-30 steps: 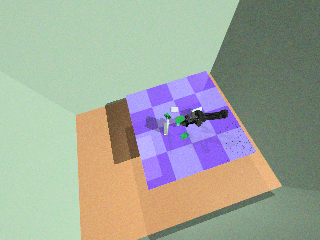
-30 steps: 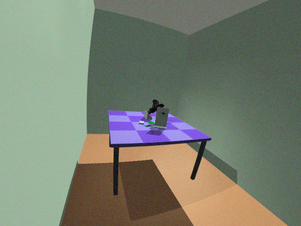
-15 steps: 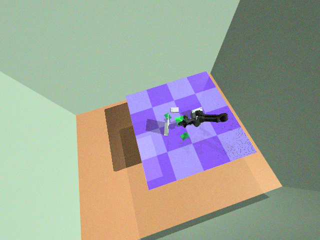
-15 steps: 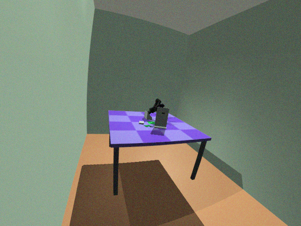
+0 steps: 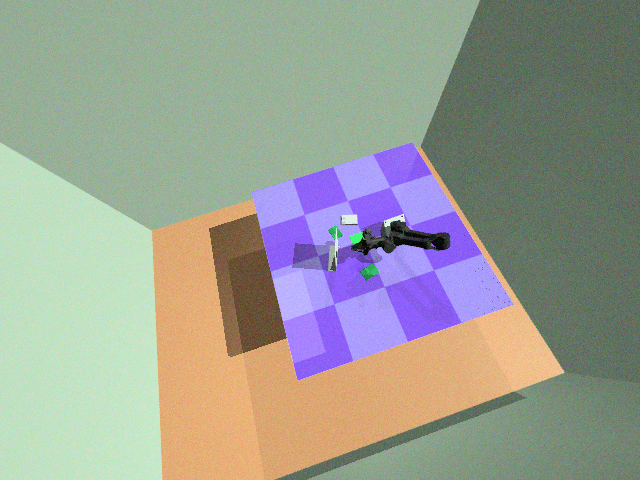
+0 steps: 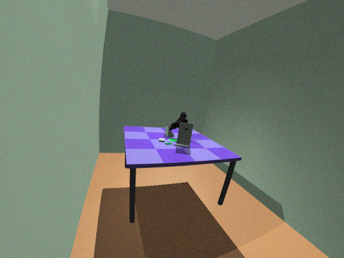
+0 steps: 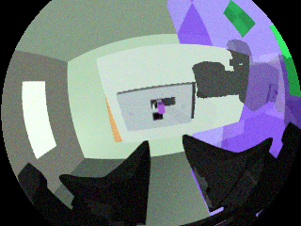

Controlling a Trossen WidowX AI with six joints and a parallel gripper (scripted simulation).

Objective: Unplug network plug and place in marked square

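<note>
Right now my gripper tip is 70 mm short of the network plug and 20 mm to the left of it. From my gripper tip the other things lie so: grey upright panel 90 mm ahead, 80 mm below, 20 mm to the right.
</note>
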